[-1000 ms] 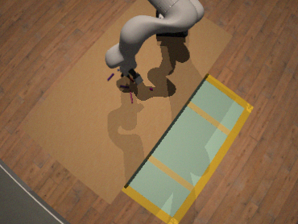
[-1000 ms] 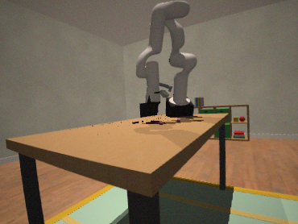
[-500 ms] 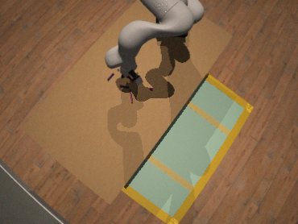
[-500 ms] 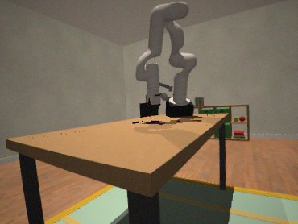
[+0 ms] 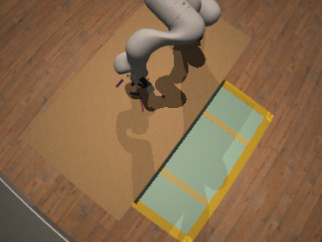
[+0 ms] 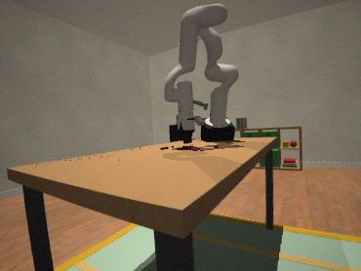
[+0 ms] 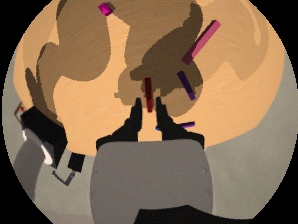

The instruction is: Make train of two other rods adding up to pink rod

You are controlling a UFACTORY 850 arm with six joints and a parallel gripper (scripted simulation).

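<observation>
Right now the red rod is 4 cm below my hand. Round my hand: magenta rod (5 cm behind, 15 cm to the left, 4 cm below); then tiny blue rod (2 cm ahead, 10 cm to the right, 4 cm below); then pink rod (8 cm ahead, 10 cm to the left, 4 cm below).
</observation>
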